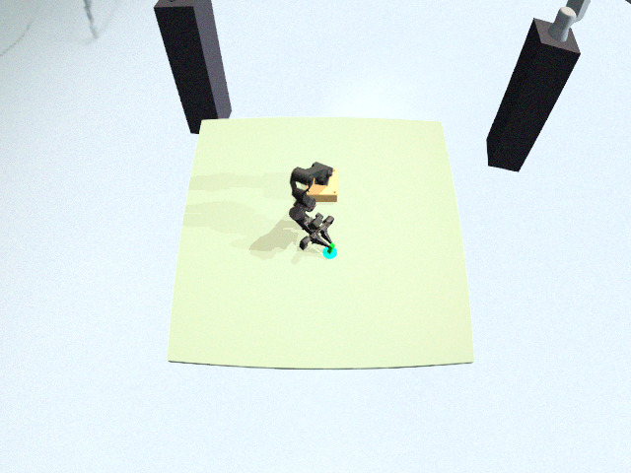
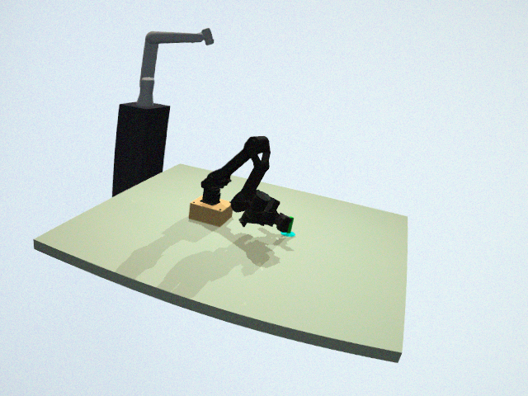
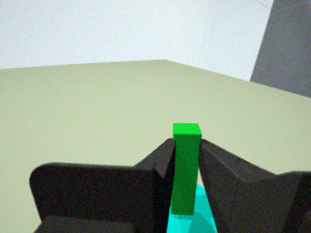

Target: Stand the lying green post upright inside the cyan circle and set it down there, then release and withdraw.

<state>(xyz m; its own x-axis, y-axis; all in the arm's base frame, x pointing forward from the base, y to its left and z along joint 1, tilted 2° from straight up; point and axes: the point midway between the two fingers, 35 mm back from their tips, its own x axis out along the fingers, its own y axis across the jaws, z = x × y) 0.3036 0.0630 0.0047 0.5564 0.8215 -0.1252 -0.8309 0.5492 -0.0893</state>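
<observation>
The green post is 20 mm below my gripper tip. From my gripper tip the other things lie so: cyan circle 60 mm below.
</observation>
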